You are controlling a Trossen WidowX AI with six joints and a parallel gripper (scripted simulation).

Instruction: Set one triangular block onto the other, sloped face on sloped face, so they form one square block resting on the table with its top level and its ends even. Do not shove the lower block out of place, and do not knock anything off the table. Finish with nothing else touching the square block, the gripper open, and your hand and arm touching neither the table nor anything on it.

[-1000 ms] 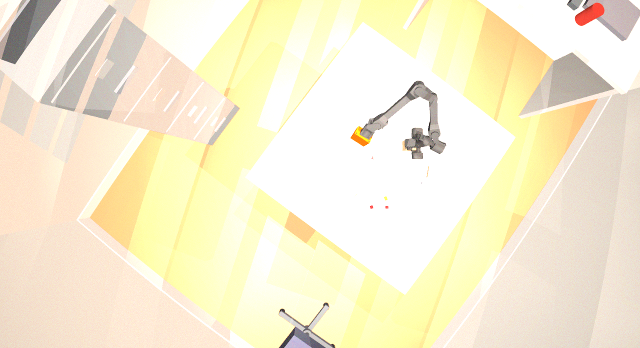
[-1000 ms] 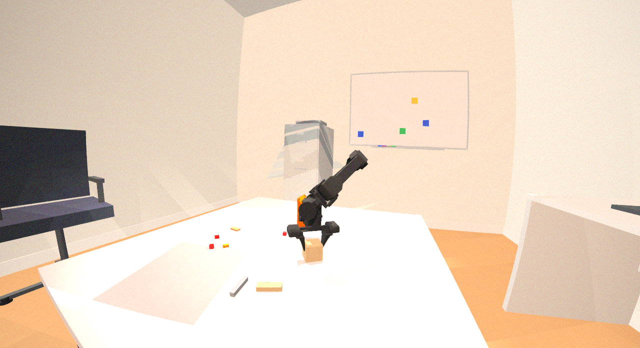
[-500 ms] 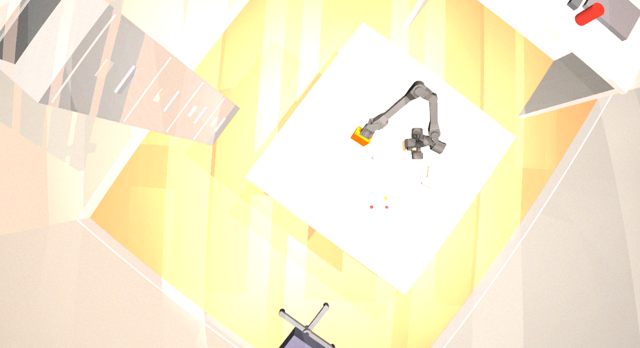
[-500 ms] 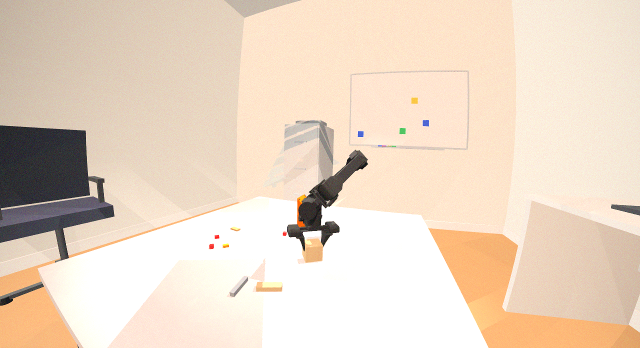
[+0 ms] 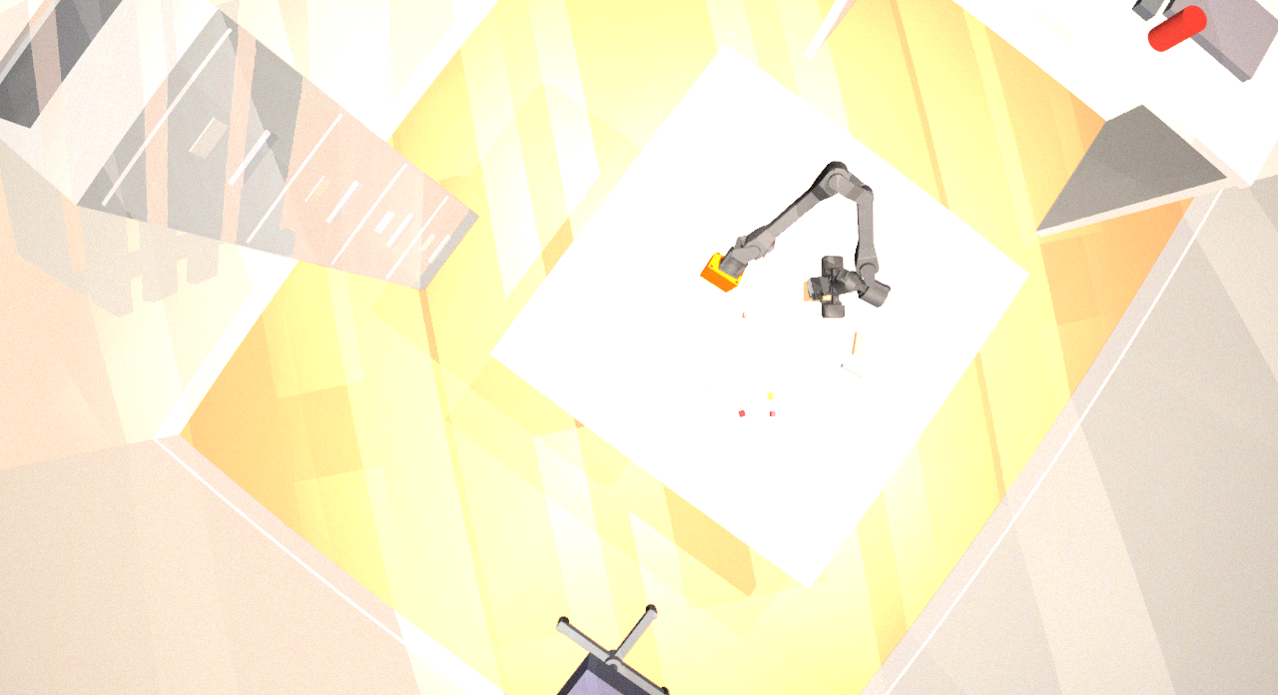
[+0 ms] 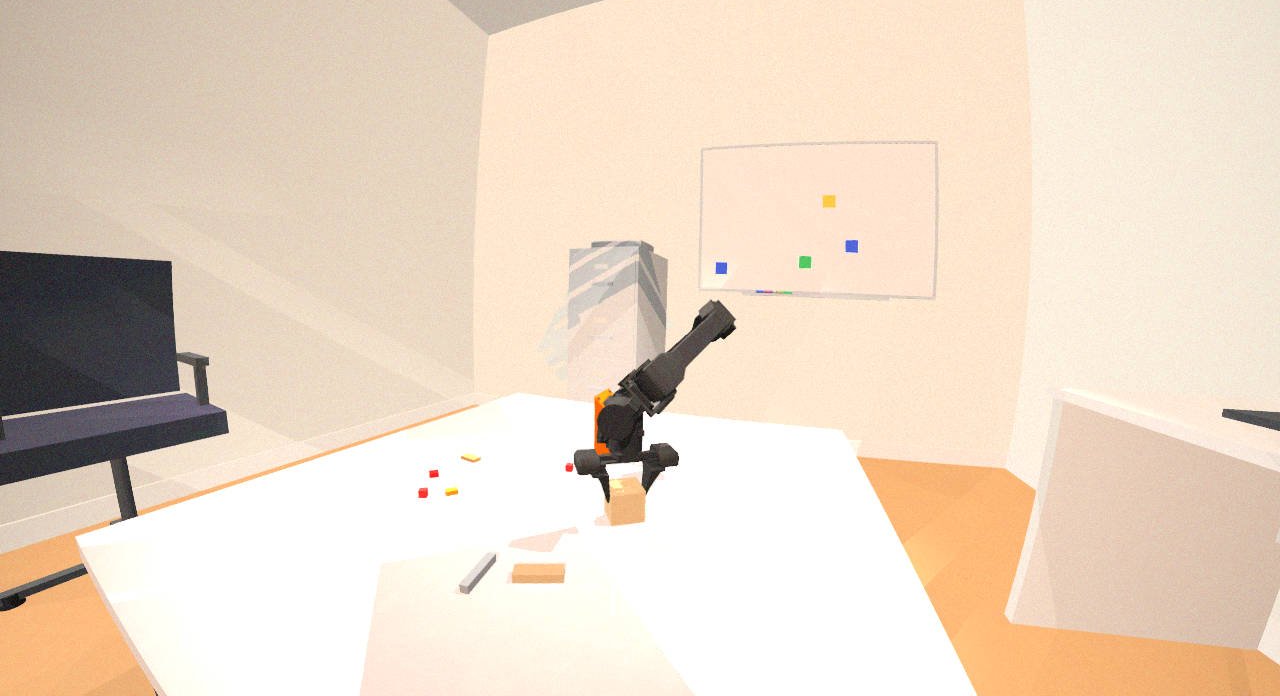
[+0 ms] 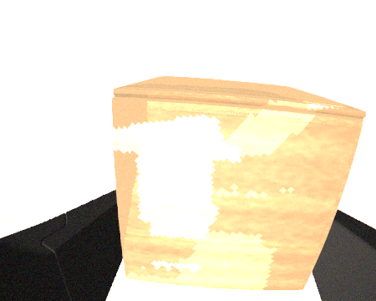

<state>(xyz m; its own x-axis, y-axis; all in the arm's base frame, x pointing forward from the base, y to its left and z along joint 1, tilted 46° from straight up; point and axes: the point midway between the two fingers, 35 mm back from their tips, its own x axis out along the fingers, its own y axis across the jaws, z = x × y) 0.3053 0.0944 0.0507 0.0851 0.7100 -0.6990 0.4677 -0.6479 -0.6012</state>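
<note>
My gripper tip is 10 mm below the triangular block and 10 mm short of it. The rest, counted from my gripper tip: thin grey bar 230 mm ahead, 170 mm to the right, 30 mm below; flat tan slab 200 mm ahead, 90 mm to the right, 30 mm below.
</note>
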